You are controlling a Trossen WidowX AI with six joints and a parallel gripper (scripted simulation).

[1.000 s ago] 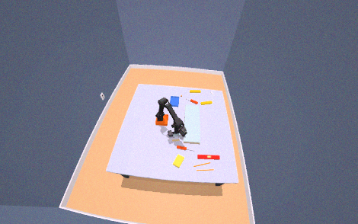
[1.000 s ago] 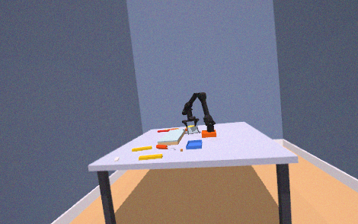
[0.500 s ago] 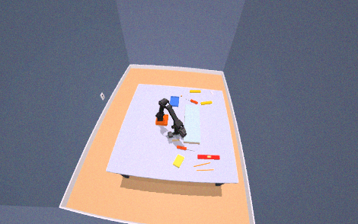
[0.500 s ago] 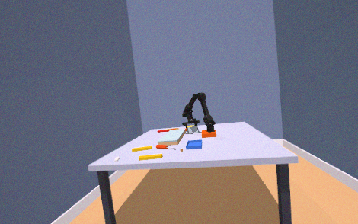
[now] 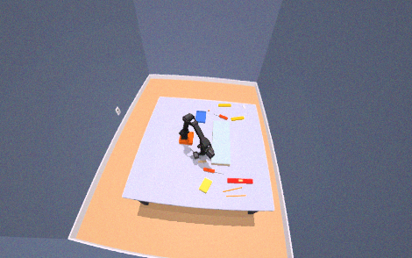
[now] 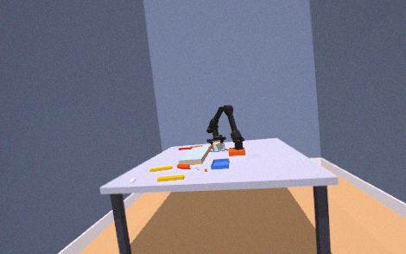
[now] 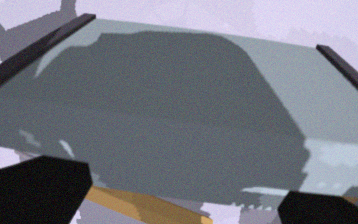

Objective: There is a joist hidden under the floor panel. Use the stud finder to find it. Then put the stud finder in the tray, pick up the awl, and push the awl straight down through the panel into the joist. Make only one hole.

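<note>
My gripper tip is now 4 cm past the awl, 5 cm to the left of it and 2 cm above it. Also, from my gripper tip: red level: 33 cm ahead, 25 cm to the right, 1 cm below; then stud finder: 2 cm behind; then yellow block: 2 cm ahead, 28 cm to the right, 1 cm below.
</note>
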